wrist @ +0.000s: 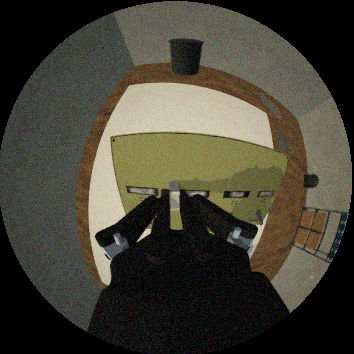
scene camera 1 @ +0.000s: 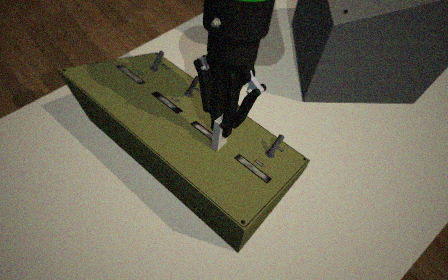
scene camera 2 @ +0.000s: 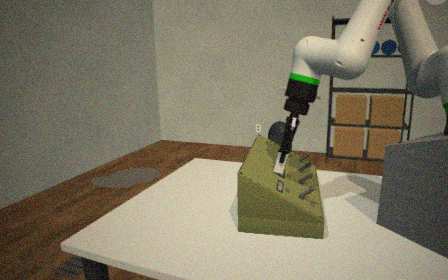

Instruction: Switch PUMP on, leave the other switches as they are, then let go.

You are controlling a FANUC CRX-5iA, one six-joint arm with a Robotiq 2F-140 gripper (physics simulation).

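Places are measured from the arm's base along level axes (x ahead, y left, z up), in metres.
Pixels of known places: gripper, between the fingertips: [wrist: 172,187] [scene camera 1: 218,145] [scene camera 2: 277,172].
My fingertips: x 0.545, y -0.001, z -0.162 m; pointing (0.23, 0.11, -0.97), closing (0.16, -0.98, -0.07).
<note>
Behind a point stands the place of what it marks.
The olive sloped switch panel [scene camera 1: 150,135] @(y -0.090, x 0.637, z -0.129 m) [scene camera 2: 275,205] @(y 0.146, x 0.529, z -0.210 m) [wrist: 165,160] @(y 0.021, x 0.597, z -0.145 m) stands on the white table. My gripper [scene camera 1: 218,137] @(y -0.001, x 0.545, z -0.162 m) [scene camera 2: 280,169] @(y -0.001, x 0.545, z -0.162 m) [wrist: 172,187] @(y -0.001, x 0.545, z -0.162 m) is shut and empty, with its pale fingertips at the sloped face beside the PUMP label [scene camera 1: 202,130] @(y -0.056, x 0.540, z -0.177 m) [wrist: 198,193] @(y -0.060, x 0.539, z -0.177 m), on its VALVE side. Contact cannot be told. The PUMP lever [scene camera 2: 305,179] @(y -0.046, x 0.458, z -0.197 m) leans toward the lower edge like the others; the gripper hides it in scene camera 1. The VALVE lever [scene camera 1: 275,146] @(y 0.071, x 0.451, z -0.191 m) [scene camera 2: 307,192] @(y 0.073, x 0.445, z -0.192 m), FAN lever [scene camera 1: 191,86] @(y -0.169, x 0.473, z -0.191 m) and DRIVE lever [scene camera 1: 157,60] @(y -0.287, x 0.480, z -0.191 m) [wrist: 259,216] @(y -0.287, x 0.482, z -0.193 m) also lean down.
A grey block [scene camera 1: 370,65] @(y 0.087, x 0.144, z -0.164 m) [scene camera 2: 415,185] @(y 0.076, x 0.155, z -0.143 m) stands on the lower-edge side of the panel. A shelf rack [scene camera 2: 330,100] with brown boxes [scene camera 2: 351,109] is against the wall. A dark bin [wrist: 186,57] stands beyond the table [scene camera 1: 100,210] @(y -0.119, x 0.793, z -0.307 m) [scene camera 2: 150,215] @(y 0.133, x 0.950, z -0.307 m).
</note>
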